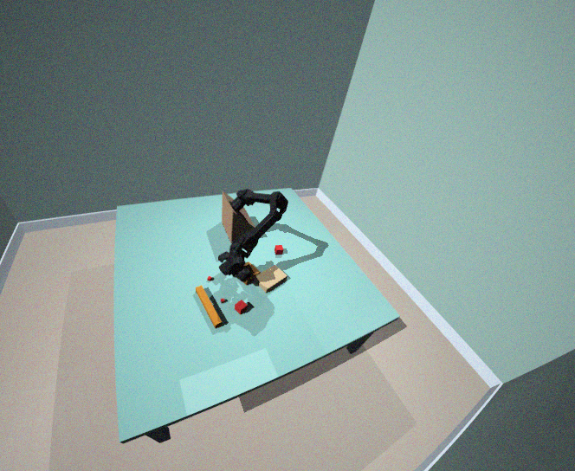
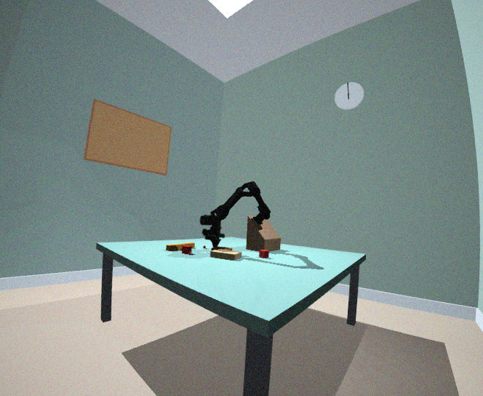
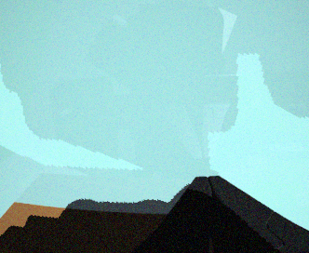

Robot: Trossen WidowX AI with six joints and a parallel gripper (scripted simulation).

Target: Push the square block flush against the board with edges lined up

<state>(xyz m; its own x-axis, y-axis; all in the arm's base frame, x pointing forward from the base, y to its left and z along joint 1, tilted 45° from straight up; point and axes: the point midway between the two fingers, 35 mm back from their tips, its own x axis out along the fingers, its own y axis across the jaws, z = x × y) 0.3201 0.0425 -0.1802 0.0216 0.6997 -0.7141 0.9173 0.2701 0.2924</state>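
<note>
My gripper tip is now 70 mm to the right of the brown square block, 10 mm below it and 10 mm short of it. Round my gripper tip: flat tan block (170 mm to the left, 80 mm ahead, 10 mm above); long orange board (170 mm to the right, 130 mm ahead, 10 mm above).
</note>
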